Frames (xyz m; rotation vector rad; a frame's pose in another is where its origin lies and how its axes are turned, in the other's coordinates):
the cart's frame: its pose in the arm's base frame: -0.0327 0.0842 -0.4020 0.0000 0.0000 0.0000
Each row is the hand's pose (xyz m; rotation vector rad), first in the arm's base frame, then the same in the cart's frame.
Working: the arm's base frame: its pose in the cart's frame: 0.0327 -0.0842 0.4020 0.0000 0.0000 0.0000

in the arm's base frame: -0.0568 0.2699 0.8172 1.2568 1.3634 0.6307
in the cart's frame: -0.0241 0.1857 1.2192 1.2568 1.3634 0.6307
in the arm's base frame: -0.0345 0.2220 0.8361 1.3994 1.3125 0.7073
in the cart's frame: -0.0018 0.1378 1.2381 1.3994 1.3125 0.7073
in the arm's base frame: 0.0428 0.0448 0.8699 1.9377 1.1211 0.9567
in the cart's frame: 0.0755 -0.0394 1.2719 1.9377 1.1211 0.9567
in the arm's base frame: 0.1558 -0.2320 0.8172 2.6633 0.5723 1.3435
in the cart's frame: 0.1885 -0.3162 1.2192 2.6633 0.5723 1.3435
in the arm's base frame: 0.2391 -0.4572 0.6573 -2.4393 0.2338 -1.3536
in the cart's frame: 0.2718 -0.5414 1.0593 -2.4393 0.2338 -1.3536
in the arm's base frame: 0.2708 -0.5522 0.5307 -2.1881 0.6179 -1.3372
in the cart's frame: 0.3035 -0.6364 0.9327 -2.1881 0.6179 -1.3372
